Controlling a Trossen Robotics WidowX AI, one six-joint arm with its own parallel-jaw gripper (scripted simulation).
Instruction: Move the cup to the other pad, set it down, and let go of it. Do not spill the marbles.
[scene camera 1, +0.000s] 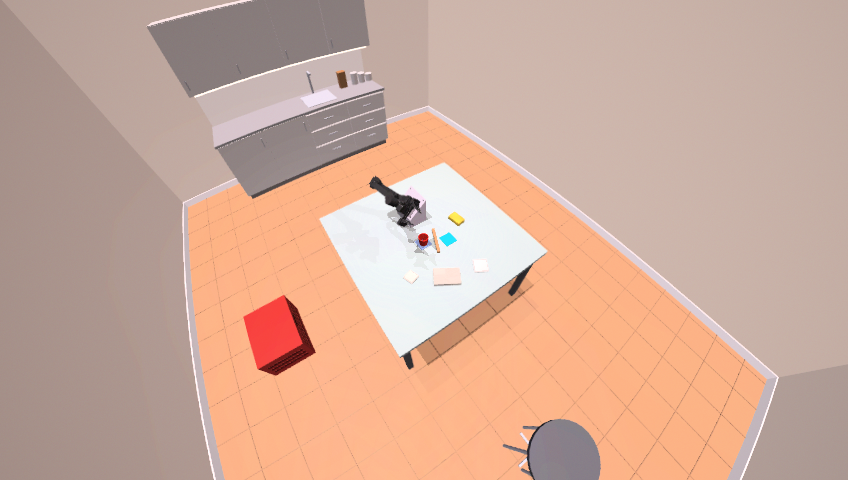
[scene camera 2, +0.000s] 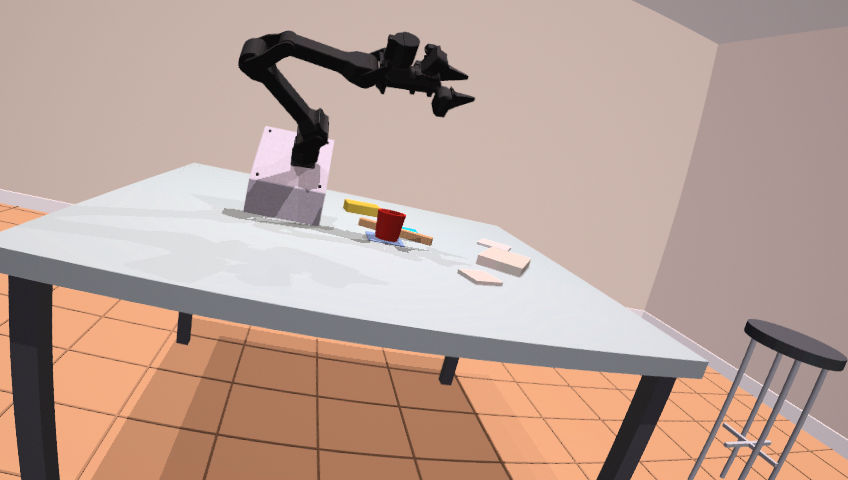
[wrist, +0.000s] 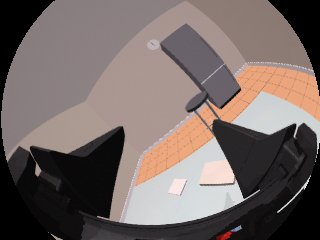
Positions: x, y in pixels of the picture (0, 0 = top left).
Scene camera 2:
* gripper: 471, 88
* red cup: 389, 223
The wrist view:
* gripper: 170, 127
